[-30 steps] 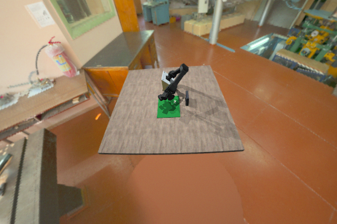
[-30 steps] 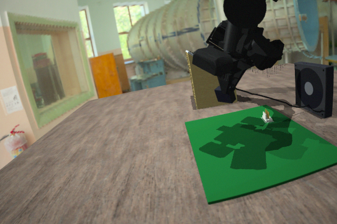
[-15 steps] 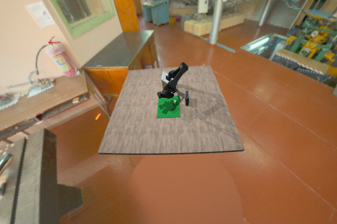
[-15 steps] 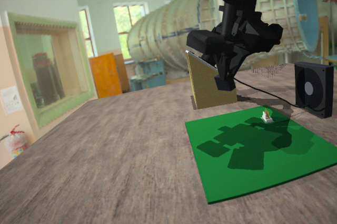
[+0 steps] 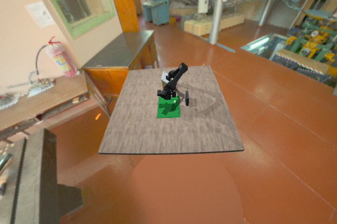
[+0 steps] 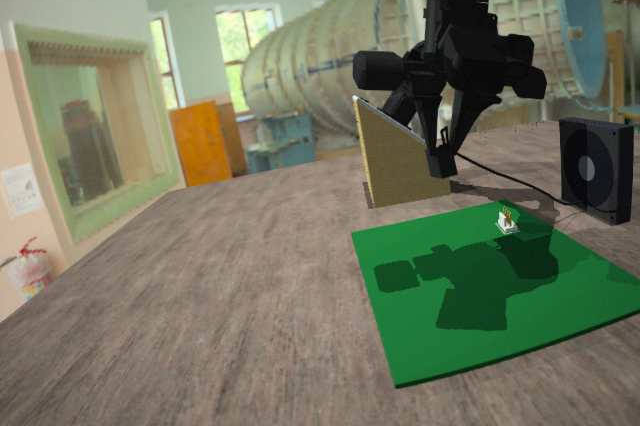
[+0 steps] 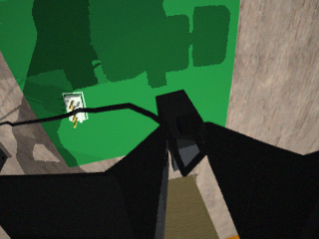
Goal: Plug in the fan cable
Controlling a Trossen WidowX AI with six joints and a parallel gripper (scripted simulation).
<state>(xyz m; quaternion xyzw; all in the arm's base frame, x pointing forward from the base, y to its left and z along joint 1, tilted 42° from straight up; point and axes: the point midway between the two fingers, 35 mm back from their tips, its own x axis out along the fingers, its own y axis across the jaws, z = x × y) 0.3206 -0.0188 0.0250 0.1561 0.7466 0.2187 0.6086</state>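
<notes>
Right now the green board is 20 mm ahead of my gripper tip, 20 mm to the left of it and 130 mm below it. The rest, counted from my gripper tip: black fan: 40 mm behind, 220 mm to the left, 60 mm below; then fan header: 40 mm behind, 90 mm to the left, 120 mm below; then fan plug: 10 mm behind, 10 mm below.
</notes>
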